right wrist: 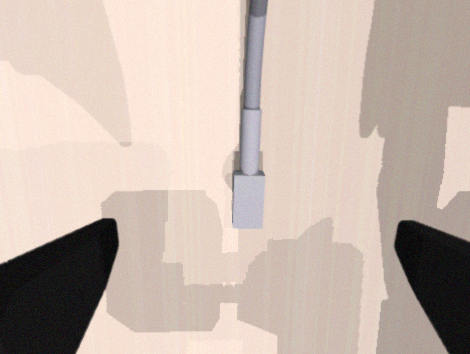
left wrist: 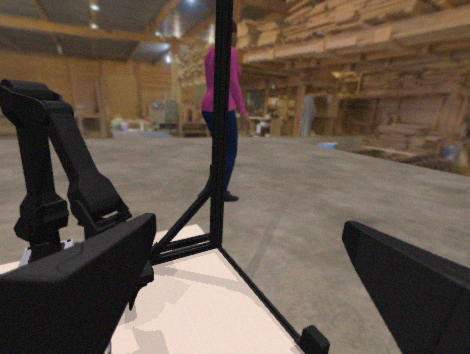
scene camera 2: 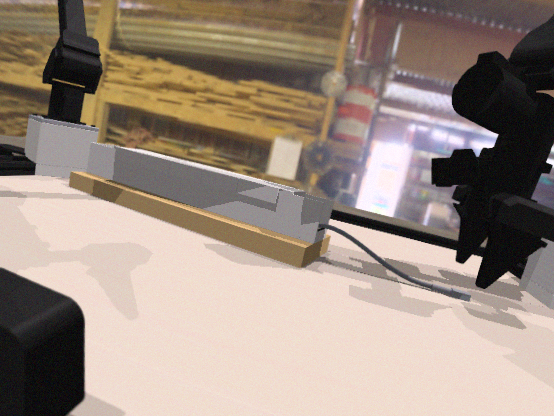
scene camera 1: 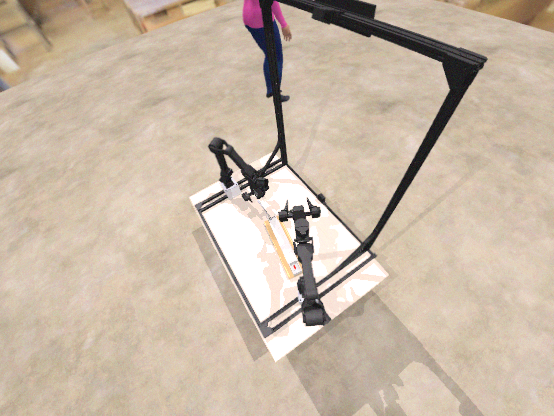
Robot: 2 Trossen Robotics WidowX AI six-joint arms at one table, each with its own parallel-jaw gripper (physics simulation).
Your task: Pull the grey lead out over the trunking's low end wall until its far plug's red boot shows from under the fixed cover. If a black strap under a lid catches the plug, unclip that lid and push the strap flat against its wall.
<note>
The left gripper is open and holds nothing. The right gripper is open and holds nothing. Further things: a grey trunking and a grey lead.
The right gripper is seen too in the right wrist view.
</note>
